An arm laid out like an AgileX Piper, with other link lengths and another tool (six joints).
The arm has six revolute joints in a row. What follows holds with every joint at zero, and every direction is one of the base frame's.
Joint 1 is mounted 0.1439 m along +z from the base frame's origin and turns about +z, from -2.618 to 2.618 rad.
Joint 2 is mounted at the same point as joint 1 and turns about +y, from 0 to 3.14 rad.
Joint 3 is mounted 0.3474 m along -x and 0.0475 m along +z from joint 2 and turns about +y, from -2.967 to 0 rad.
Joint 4 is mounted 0.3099 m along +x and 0.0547 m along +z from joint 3 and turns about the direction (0.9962, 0, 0.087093), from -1.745 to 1.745 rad.
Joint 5 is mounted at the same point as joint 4 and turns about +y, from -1.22 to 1.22 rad.
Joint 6 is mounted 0.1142 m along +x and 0.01 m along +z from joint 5 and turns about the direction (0.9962, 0, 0.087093), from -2.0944 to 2.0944 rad.
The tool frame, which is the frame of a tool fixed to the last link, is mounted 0.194 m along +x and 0.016 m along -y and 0.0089 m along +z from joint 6; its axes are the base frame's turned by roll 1.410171, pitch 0.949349 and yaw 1.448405 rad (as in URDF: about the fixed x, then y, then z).
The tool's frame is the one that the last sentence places.
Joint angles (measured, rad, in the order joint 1, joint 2, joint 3, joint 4, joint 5, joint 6), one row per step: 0.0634 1.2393 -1.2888 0.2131 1.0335 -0.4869; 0.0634 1.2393 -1.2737 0.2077 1.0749 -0.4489; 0.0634 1.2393 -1.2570 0.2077 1.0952 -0.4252; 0.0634 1.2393 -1.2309 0.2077 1.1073 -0.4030; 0.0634 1.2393 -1.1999 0.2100 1.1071 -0.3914; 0.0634 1.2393 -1.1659 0.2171 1.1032 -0.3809; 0.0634 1.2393 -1.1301 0.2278 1.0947 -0.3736; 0.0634 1.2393 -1.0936 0.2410 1.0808 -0.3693; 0.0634 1.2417 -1.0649 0.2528 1.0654 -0.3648; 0.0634 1.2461 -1.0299 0.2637 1.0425 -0.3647; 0.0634 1.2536 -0.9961 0.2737 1.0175 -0.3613; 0.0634 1.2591 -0.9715 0.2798 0.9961 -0.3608; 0.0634 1.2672 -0.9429 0.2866 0.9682 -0.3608; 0.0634 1.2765 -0.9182 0.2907 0.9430 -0.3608; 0.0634 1.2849 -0.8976 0.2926 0.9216 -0.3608; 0.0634 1.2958 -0.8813 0.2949 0.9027 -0.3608; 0.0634 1.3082 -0.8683 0.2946 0.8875 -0.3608; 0.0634 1.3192 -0.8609 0.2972 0.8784 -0.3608
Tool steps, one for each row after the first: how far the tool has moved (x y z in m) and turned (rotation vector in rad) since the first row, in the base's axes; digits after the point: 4 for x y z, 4 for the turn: -0.0134 -0.0009 -0.0156 0.0123 0.0634 -0.0218; -0.0221 -0.0008 -0.0273 0.0226 0.1050 -0.0367; -0.0309 -0.0010 -0.0418 0.0315 0.1477 -0.0526; -0.0379 -0.0007 -0.0562 0.0373 0.1811 -0.0623; -0.0450 0.0007 -0.0710 0.0472 0.2141 -0.0717; -0.0517 0.0029 -0.0857 0.0591 0.2441 -0.0794; -0.0576 0.0057 -0.0996 0.0724 0.2692 -0.0860; -0.0612 0.0081 -0.1107 0.0850 0.2874 -0.0936; -0.0645 0.0099 -0.1243 0.0943 0.3054 -0.1001; -0.0673 0.0113 -0.1384 0.1041 0.3239 -0.1107; -0.0687 0.0118 -0.1483 0.1092 0.3337 -0.1178; -0.0697 0.0122 -0.1601 0.1144 0.3437 -0.1266; -0.0706 0.0119 -0.1710 0.1167 0.3533 -0.1349; -0.0715 0.0111 -0.1804 0.1168 0.3614 -0.1418; -0.0719 0.0106 -0.1892 0.1172 0.3702 -0.1483; -0.0725 0.0097 -0.1975 0.1148 0.3805 -0.1534; -0.0728 0.0098 -0.2035 0.1156 0.3901 -0.1572
